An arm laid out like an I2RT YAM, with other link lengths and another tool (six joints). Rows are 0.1 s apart.
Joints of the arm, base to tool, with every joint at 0 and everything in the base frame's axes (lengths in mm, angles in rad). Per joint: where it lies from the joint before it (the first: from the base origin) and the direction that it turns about. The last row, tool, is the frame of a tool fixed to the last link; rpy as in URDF.
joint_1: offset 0 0 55.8 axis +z
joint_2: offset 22.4 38 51 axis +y
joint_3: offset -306.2 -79.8 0 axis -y
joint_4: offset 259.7 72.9 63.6 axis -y
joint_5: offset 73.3 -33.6 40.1 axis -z
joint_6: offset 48.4 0 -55.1 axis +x
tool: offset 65 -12 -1 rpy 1.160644 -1.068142 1.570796
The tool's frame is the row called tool.
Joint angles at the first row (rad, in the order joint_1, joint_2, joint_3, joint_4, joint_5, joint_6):
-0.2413 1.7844 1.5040 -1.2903 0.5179 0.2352
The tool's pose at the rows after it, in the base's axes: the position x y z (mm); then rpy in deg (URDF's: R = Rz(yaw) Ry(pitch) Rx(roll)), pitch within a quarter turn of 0, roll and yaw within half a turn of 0:
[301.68 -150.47 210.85 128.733 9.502 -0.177]
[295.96 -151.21 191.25 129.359 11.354 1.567]
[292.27 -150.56 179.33 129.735 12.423 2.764]
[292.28 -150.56 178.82 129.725 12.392 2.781]
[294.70 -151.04 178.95 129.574 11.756 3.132]
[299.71 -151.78 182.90 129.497 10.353 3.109]
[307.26 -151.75 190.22 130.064 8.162 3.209]
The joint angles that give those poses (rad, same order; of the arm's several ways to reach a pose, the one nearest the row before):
-0.2600 1.7844 1.4353 -1.2480 0.5095 0.2115
-0.2665 1.7844 1.3598 -1.1870 0.5091 0.1715
-0.2672 1.7844 1.3132 -1.1488 0.5095 0.1482
-0.2672 1.7844 1.3113 -1.1462 0.5095 0.1478
-0.2668 1.7836 1.3124 -1.1332 0.5087 0.1406
-0.2668 1.7836 1.3312 -1.1282 0.5022 0.1406
-0.2668 1.7832 1.3659 -1.1301 0.4808 0.1406

